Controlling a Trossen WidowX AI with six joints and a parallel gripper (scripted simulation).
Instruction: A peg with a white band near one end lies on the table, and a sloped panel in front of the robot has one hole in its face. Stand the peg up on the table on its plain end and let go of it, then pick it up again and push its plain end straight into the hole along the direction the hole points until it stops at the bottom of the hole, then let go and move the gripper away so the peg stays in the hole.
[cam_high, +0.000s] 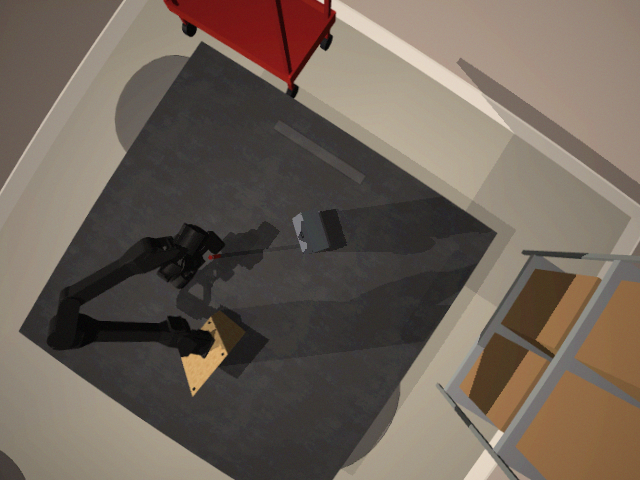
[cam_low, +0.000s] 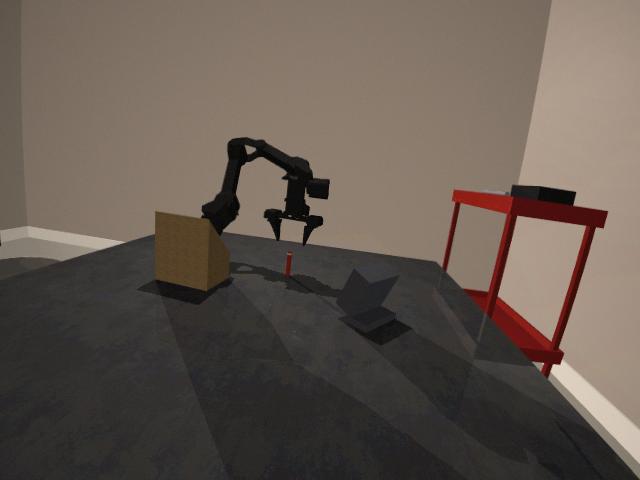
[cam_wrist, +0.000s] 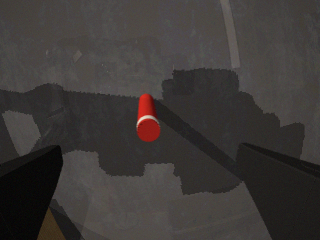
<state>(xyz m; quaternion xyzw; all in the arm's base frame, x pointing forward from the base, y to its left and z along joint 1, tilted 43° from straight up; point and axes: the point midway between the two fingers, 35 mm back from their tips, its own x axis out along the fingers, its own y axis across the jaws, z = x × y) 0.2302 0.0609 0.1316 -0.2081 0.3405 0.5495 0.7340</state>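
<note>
Now: gripper tip 50 mm above the red peg. The rest, counted from my gripper tip: grey sloped panel: 250 mm to the right, 230 mm ahead, 30 mm below.
</note>
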